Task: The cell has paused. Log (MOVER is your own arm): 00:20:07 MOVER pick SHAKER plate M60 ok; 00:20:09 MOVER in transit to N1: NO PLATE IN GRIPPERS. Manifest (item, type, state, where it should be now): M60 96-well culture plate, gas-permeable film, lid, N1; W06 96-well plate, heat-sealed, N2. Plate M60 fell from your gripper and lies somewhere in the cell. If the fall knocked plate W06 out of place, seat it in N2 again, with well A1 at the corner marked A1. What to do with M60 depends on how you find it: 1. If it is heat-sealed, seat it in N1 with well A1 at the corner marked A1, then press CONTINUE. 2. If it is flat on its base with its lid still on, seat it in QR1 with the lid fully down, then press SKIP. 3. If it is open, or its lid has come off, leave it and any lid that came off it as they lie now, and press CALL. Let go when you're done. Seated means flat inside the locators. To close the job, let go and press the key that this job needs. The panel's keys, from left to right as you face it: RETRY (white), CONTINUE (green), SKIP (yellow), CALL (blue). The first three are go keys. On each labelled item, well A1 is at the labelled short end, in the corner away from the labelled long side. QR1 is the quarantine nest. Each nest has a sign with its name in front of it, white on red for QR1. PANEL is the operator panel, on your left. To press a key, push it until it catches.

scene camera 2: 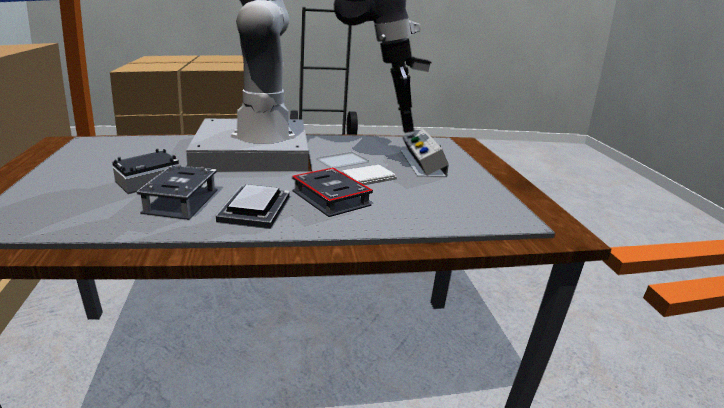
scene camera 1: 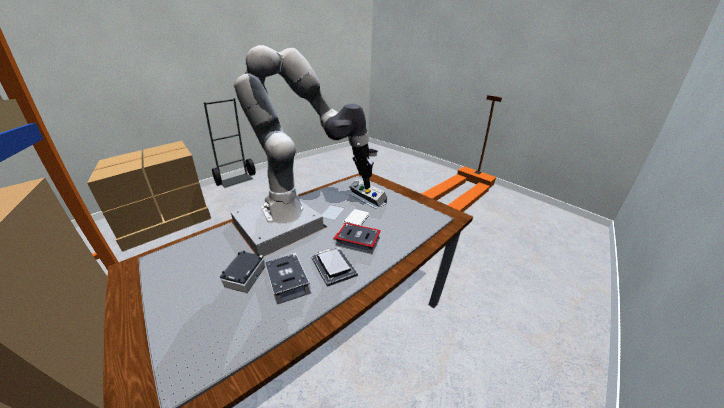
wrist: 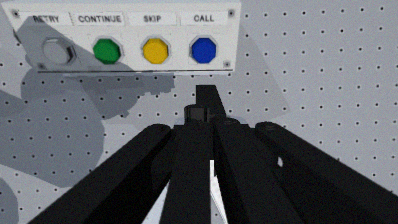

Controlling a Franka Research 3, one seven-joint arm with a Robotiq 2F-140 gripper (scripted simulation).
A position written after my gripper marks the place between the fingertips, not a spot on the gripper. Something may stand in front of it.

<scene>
I see my gripper (scene camera 2: pixel 408 131) and an operator panel (wrist: pixel 81 32).
My gripper shows as well in the wrist view (wrist: pixel 205 100).
</scene>
